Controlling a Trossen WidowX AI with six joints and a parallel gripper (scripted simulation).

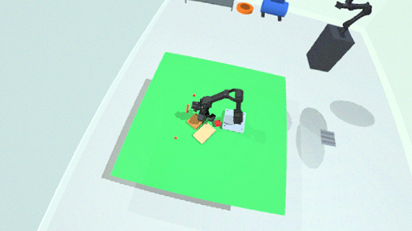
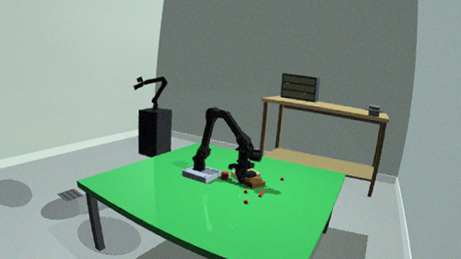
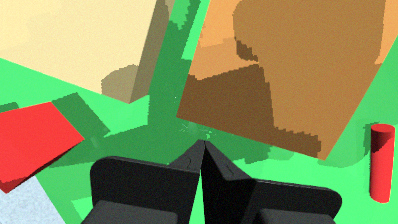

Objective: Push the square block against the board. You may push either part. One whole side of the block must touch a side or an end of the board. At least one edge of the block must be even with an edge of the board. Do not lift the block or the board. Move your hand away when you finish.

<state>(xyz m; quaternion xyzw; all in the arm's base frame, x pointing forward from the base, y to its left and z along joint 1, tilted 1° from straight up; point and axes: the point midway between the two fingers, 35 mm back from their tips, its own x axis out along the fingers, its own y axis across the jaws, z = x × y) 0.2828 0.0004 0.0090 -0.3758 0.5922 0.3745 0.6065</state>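
The square block lies 6 cm ahead of my gripper tip, 5 cm to the left of it and 1 cm above it. Round my gripper tip: red cube: 12 cm behind, 4 cm to the left, 1 cm above; then board: 14 cm to the left, 2 cm behind, 1 cm above.
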